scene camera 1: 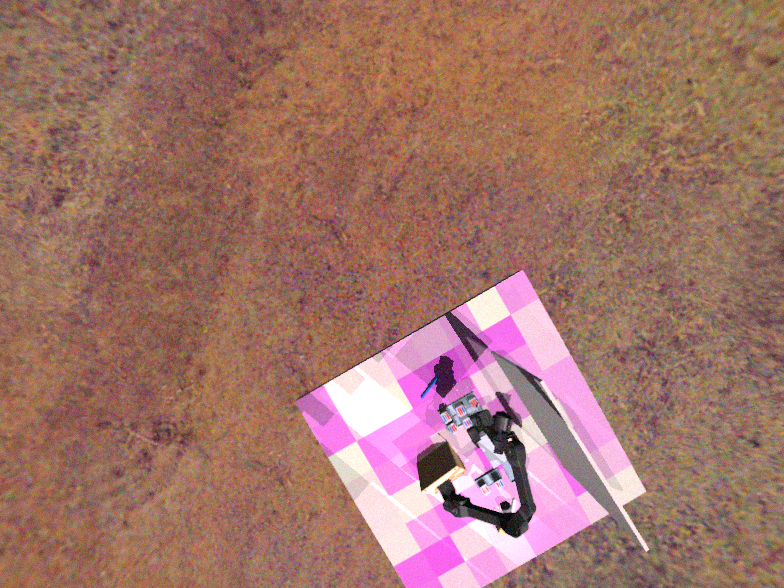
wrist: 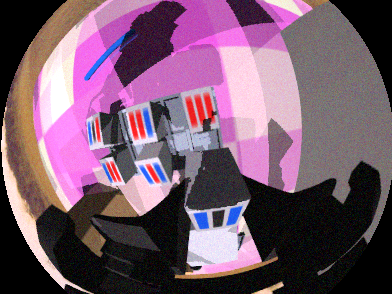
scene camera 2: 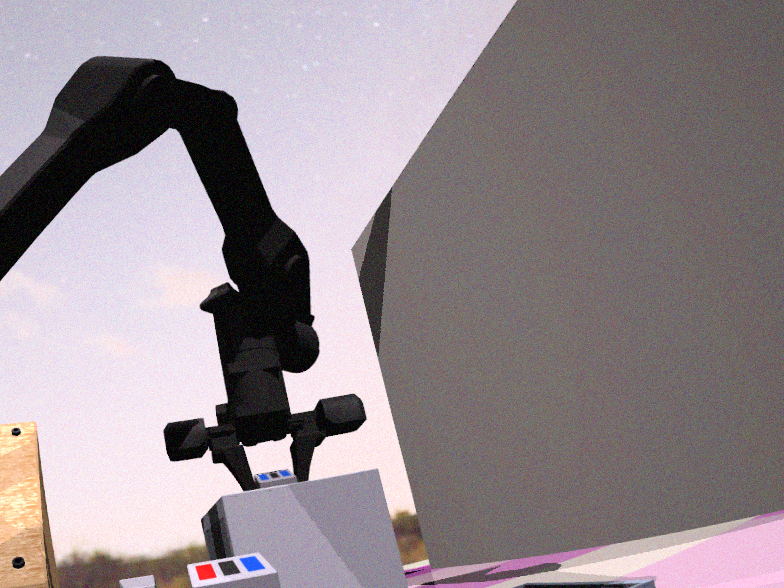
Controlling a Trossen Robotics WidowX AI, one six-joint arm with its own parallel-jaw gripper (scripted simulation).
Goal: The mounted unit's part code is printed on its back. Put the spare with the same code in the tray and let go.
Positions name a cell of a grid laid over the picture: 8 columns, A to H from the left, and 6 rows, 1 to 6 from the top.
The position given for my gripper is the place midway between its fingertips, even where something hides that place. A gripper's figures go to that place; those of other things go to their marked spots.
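Distance of my gripper (wrist: E4): 100 mm from the lens. A tall grey panel (wrist: G3) stands 230 mm from the lens.
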